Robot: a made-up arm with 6 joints. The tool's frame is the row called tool. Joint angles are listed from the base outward. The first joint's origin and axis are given. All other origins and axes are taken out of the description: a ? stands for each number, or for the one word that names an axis. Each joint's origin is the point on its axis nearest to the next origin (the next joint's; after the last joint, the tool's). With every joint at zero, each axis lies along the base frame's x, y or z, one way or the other. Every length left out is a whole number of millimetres.
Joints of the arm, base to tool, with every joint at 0 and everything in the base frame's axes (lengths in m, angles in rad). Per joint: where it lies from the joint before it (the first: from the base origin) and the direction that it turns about. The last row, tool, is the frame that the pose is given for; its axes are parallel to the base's.
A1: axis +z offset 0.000 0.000 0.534
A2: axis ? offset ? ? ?
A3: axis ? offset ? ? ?
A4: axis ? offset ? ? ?
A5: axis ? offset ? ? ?
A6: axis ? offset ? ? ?
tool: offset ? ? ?
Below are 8 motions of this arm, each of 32 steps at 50 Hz.
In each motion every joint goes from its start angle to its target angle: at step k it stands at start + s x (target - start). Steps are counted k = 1, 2, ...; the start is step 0. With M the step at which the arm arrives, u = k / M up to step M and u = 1 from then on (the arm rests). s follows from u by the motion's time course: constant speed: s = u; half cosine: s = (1 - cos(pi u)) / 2; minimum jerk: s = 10 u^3 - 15 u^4 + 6 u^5.
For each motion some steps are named. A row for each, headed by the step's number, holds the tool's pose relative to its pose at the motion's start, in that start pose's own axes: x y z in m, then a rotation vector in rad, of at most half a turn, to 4 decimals.
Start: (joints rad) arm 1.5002 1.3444 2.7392 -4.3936 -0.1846 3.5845
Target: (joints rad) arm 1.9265 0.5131 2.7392 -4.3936 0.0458 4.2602
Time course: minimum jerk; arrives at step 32
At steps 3, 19, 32:
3: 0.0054 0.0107 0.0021 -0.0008 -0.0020 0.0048
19: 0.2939 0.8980 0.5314 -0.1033 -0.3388 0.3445
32: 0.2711 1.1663 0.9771 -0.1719 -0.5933 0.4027

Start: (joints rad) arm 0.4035 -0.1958 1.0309 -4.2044 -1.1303 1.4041
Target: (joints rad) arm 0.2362 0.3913 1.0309 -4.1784 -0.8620 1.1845
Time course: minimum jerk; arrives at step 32
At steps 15, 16, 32:
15: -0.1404 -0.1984 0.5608 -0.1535 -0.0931 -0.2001
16: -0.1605 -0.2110 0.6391 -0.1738 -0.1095 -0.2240
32: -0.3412 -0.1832 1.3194 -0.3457 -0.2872 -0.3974

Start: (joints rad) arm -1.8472 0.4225 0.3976 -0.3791 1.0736 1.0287
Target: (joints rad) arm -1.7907 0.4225 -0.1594 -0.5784 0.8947 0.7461
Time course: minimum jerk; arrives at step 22
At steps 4, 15, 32:
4: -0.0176 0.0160 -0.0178 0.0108 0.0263 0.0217
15: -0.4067 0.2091 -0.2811 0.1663 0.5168 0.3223
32: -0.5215 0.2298 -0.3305 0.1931 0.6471 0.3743

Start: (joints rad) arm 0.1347 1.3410 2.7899 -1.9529 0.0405 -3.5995
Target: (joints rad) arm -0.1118 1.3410 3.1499 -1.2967 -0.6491 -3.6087
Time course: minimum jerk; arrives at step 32
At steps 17, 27, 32:
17: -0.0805 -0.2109 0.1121 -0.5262 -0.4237 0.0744
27: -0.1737 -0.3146 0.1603 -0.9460 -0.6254 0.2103
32: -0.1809 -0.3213 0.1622 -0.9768 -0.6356 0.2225

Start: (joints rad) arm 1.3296 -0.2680 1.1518 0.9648 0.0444 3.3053
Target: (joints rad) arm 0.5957 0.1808 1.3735 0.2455 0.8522 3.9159
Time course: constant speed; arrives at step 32
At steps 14, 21, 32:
14: 0.0802 -0.2718 0.1333 -0.2604 0.2374 0.0452
21: 0.0883 -0.3505 0.2656 -0.3906 0.3357 0.1110
32: 0.0532 -0.3696 0.5254 -0.6070 0.4616 0.2715

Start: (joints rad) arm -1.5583 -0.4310 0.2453 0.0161 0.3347 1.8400
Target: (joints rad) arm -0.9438 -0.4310 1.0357 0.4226 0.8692 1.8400
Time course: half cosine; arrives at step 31
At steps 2, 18, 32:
2: 0.0007 -0.0110 -0.0004 0.0014 -0.0007 -0.0144
18: -0.1419 -0.5781 -0.2164 0.1342 0.1156 -0.8477
32: -0.3467 -0.7323 -0.4991 0.2222 0.3467 -1.2888

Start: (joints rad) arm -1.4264 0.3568 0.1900 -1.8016 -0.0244 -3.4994
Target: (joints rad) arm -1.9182 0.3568 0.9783 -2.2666 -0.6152 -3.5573
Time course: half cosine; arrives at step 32
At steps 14, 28, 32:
14: -0.1688 -0.4647 -0.0469 0.1558 -0.2766 -0.3078
28: -0.6669 -0.9227 -0.0527 0.0846 -0.7498 -0.7120
32: -0.7079 -0.9415 -0.0492 0.0672 -0.7839 -0.7352

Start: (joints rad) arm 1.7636 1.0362 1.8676 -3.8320 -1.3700 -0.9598
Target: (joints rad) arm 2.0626 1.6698 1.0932 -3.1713 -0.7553 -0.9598
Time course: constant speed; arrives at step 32
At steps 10, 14, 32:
10: -0.6735 0.2688 -0.1064 -0.2170 -0.4187 0.4397
14: -0.9755 0.3060 -0.1799 -0.2837 -0.5964 0.6240
32: -2.2575 -0.1063 -0.7438 -0.4533 -1.4783 1.4517

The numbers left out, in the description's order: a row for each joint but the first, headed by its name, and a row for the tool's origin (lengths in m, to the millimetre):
A2: axis +y, xyz 0.238 0.000 0.000
A3: axis -y, xyz 0.000 0.000 1.311
A4: axis -x, xyz 0.906 0.000 0.219
A5: axis -y, xyz 0.000 0.000 0.000
A6: axis -x, xyz 0.232 0.000 0.000
tool: xyz 0.000 0.000 0.000

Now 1 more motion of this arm.
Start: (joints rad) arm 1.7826 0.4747 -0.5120 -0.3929 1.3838 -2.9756
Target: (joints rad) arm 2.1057 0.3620 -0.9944 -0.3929 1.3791 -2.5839
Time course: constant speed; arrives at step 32
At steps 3, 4, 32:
3: -0.0535 -0.0343 0.0080 -0.0397 -0.0334 -0.0321
4: -0.0716 -0.0451 0.0104 -0.0532 -0.0441 -0.0431
32: -0.6113 -0.2135 0.0248 -0.4634 -0.2660 -0.4132

